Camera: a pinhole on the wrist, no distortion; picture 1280 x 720 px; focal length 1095.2 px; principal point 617.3 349.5 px. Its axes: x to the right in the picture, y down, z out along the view. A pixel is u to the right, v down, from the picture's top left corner.
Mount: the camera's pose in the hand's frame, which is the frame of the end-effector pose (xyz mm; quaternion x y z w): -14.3 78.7 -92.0 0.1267 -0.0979 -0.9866 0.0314
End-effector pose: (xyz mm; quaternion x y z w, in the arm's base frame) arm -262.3 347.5 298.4 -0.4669 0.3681 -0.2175 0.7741
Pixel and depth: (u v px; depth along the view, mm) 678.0 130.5 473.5
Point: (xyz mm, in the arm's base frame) -112.0 766.6 229.2
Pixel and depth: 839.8 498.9 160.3
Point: -273.7 477.3 272.2
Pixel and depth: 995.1 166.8 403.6
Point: -237.2 755.1 280.1
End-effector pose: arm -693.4 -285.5 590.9 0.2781 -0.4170 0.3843 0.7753
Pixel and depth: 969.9 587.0 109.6
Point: -784.1 -279.2 538.0
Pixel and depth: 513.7 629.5 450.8
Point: -927.3 -564.6 708.0
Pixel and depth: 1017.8 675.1 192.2
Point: -819.5 -367.5 527.6
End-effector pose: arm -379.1 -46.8 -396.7 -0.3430 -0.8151 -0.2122 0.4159
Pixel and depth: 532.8 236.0 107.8
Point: -288.9 20.9 -423.9
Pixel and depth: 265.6 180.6 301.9
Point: -351.6 212.3 -502.7
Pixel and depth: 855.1 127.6 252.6
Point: -263.4 95.5 -566.5
